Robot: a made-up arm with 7 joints.
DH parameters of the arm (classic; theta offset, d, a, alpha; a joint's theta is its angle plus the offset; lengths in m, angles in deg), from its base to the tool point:
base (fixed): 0 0 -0.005 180
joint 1: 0 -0.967 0 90
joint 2: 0 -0.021 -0.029 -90
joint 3: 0 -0.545 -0.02 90
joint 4: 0 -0.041 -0.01 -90
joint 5: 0 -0.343 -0.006 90
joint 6: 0 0.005 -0.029 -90
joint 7: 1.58 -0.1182 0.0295 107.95
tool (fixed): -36.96 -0.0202 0 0
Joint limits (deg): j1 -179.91..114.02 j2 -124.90..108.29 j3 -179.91..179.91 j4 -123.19..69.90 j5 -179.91..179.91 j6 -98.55..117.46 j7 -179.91..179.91
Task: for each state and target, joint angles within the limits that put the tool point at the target. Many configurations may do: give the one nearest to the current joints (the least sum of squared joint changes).
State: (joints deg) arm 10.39 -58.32 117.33 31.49 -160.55 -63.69 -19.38
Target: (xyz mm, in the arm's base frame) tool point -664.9 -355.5 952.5
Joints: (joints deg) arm -3.46 -69.33 116.72 62.87 -163.08 -72.70 -17.71
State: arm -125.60 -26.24 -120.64 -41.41 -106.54 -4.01 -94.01
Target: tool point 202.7 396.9 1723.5
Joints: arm -119.06 3.13 -113.93 -55.76 -105.43 -1.56 -94.35
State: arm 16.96 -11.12 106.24 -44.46 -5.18 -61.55 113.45
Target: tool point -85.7 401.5 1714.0
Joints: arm 25.98 -16.41 102.60 -33.22 -8.21 -47.03 111.14
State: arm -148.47 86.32 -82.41 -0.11 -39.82 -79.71 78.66
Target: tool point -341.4 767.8 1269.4
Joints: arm -127.65 65.31 -75.48 -6.42 -35.70 -73.98 77.76
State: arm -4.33 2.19 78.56 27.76 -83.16 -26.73 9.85
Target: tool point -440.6 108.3 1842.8
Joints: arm 21.71 -18.28 86.21 7.47 -79.52 -37.47 11.03
